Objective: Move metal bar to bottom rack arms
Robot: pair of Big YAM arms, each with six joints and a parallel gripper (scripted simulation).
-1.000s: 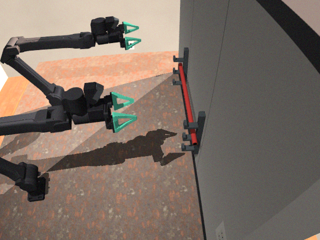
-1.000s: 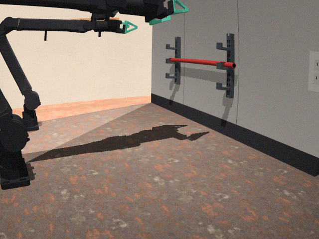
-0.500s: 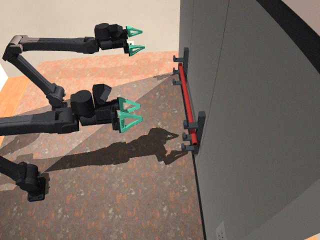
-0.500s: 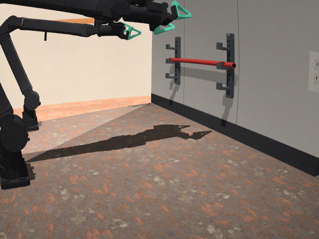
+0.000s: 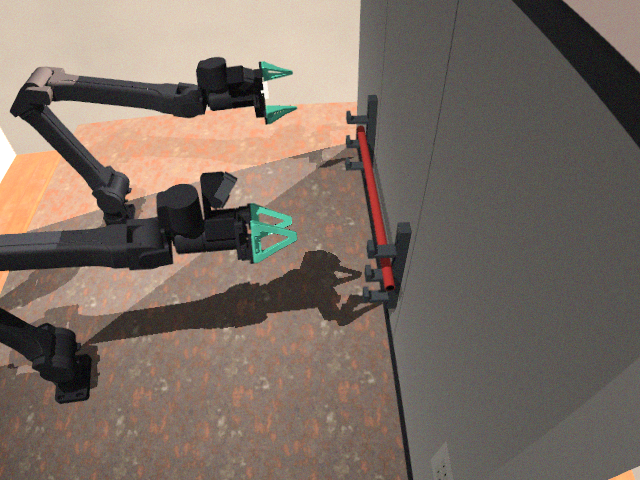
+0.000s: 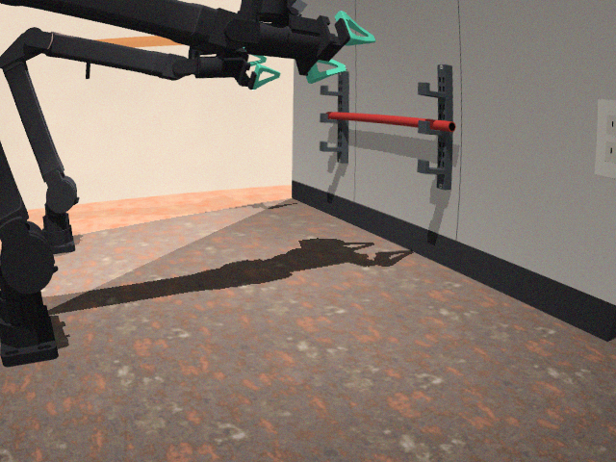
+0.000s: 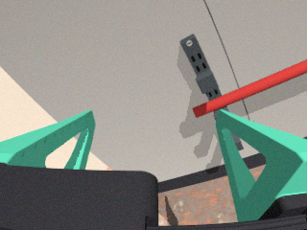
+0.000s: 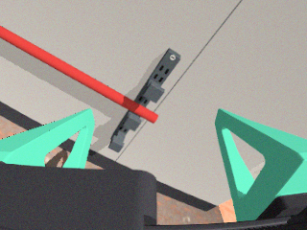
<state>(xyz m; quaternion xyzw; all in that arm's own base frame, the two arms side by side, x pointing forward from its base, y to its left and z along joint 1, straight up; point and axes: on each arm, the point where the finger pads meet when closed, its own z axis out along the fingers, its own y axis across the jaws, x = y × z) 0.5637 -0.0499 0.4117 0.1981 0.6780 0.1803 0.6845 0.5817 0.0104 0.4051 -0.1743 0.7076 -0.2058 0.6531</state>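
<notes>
Now: the red metal bar 24 cm to the right of my left hand, 18 cm ahead of it and 13 cm below it. The rest, counted from my left hand: grey wall: 36 cm ahead, 28 cm to the right, 4 cm above; then dark baseboard: 38 cm below, 28 cm to the right, 21 cm ahead.
Right now the red metal bar is 170 mm ahead of my right hand, 200 mm to the left of it and 120 mm below it. Also, from my right hand: grey wall: 350 mm ahead, 160 mm to the left, 40 mm above; then dark baseboard: 200 mm ahead, 160 mm to the left, 380 mm below.
</notes>
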